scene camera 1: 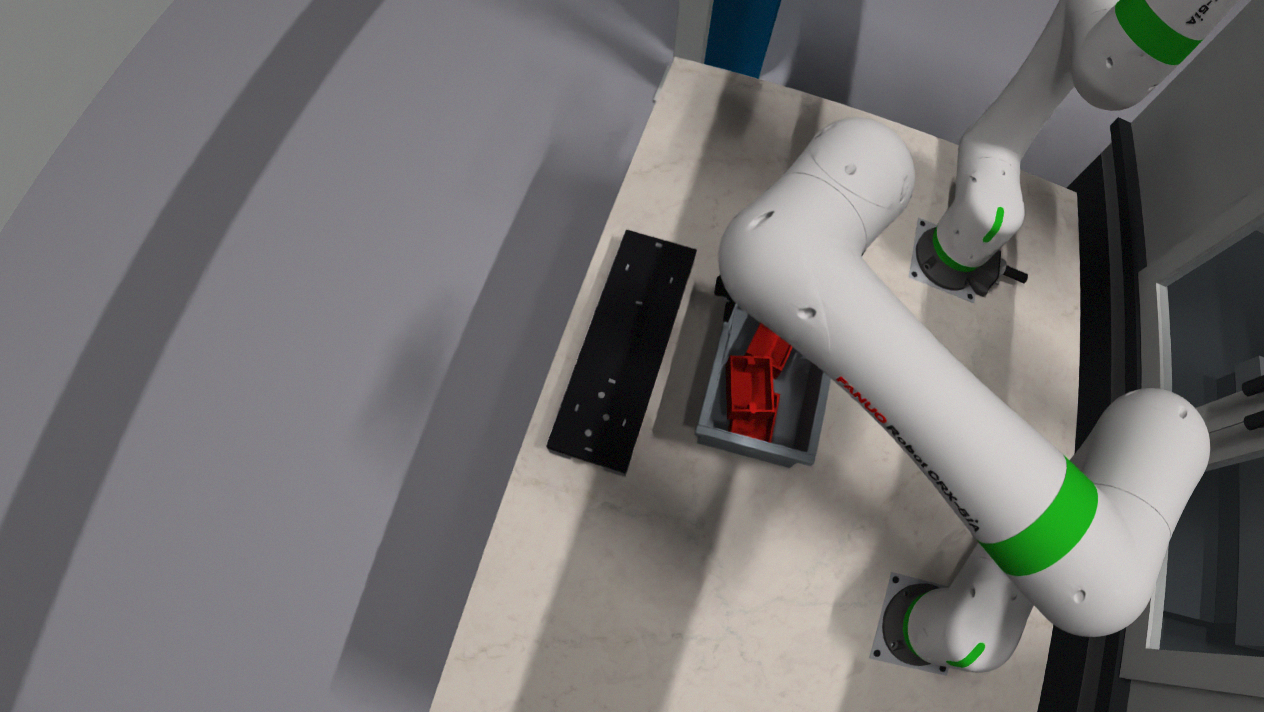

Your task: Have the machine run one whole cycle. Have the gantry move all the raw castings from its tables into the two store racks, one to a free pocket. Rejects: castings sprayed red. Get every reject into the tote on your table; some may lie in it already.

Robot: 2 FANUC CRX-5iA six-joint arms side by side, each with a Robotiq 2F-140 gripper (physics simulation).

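Frame: origin at the left arm's base, x ahead, y left, z up, level; metres.
Where they show: left arm's base at its link origin: (919, 624); right arm's base at its link origin: (946, 259).
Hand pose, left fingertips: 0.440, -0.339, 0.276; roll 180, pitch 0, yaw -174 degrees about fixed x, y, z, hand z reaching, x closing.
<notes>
Each offset is from my left fingertips to the top centre of the thing, as dx, dy, dz. "*": to the spot under its first point. Level surfaces: height alone.
A grey tote @(-0.033, -0.007, -0.156) (756, 449) stands on the table. Several red castings lie close together in it: one @(-0.007, +0.035, -0.173) (750, 384) rests on top, part of another @(-0.032, +0.071, -0.223) (753, 427) shows below it in the view, and another @(-0.030, -0.077, -0.223) (767, 347) lies partly under the left arm's outline. My left arm (937, 389) reaches across the tote. Its gripper is almost wholly hidden behind the wrist; a small black part (724, 290) shows at the tote's upper left corner, and its fingertips cannot be made out. My right arm (990, 194) runs out at the top right, and its gripper is out of view. The store racks cannot be made out.
A long black box @(+0.221, +0.010, -0.218) (623, 353) with small light marks lies left of the tote, along the edge of the table @(dz -0.276) (619, 548). Both arm bases stand on the table's right side. The machine's pale window frame @(* -0.892, -0.295, -0.229) (1149, 371) stands beyond the right edge. A blue post (741, 35) shows at the top.
</notes>
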